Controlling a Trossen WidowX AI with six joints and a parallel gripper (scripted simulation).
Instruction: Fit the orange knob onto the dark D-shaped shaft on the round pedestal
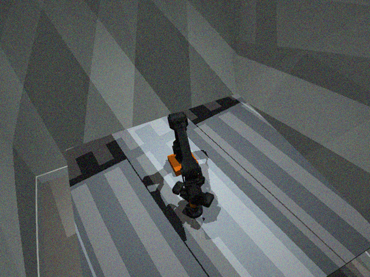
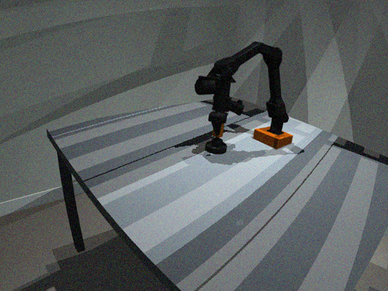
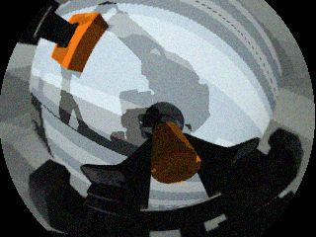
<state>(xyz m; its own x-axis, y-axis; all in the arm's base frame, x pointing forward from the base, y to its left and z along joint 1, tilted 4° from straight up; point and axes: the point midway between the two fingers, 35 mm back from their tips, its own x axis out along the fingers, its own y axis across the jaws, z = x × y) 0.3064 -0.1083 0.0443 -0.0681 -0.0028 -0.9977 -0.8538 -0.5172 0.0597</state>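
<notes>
The orange knob lies 20 mm above my gripper tip. Round my gripper tip: dark round pedestal (40 mm below).
</notes>
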